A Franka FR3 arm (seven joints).
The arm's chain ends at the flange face. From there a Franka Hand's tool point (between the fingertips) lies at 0.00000 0.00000 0.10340 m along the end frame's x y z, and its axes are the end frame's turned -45 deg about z.
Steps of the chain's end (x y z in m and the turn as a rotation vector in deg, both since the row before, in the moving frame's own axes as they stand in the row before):
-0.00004 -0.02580 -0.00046 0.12 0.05 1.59
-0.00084 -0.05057 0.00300 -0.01 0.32 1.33
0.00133 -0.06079 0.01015 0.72 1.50 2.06
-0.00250 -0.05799 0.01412 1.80 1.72 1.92
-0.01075 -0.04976 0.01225 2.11 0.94 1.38
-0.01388 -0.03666 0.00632 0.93 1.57 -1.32
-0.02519 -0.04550 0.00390 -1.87 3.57 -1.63
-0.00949 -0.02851 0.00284 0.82 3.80 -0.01
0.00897 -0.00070 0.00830 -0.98 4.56 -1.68
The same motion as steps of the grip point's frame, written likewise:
0.01843 -0.01836 -0.00046 0.05 0.12 1.59
0.03556 -0.03593 0.00300 -0.23 0.22 1.33
0.04674 -0.04100 0.01011 -0.55 1.57 2.06
0.04373 -0.04280 0.01402 0.06 2.49 1.92
0.03149 -0.04423 0.01217 0.83 2.16 1.38
0.01931 -0.03496 0.00627 -0.45 1.77 -1.32
0.01663 -0.04308 0.00364 -3.85 1.20 -1.63
0.01934 -0.02307 0.00260 -2.11 3.27 -0.01
0.01150 0.01284 0.00796 -3.92 2.53 -1.68

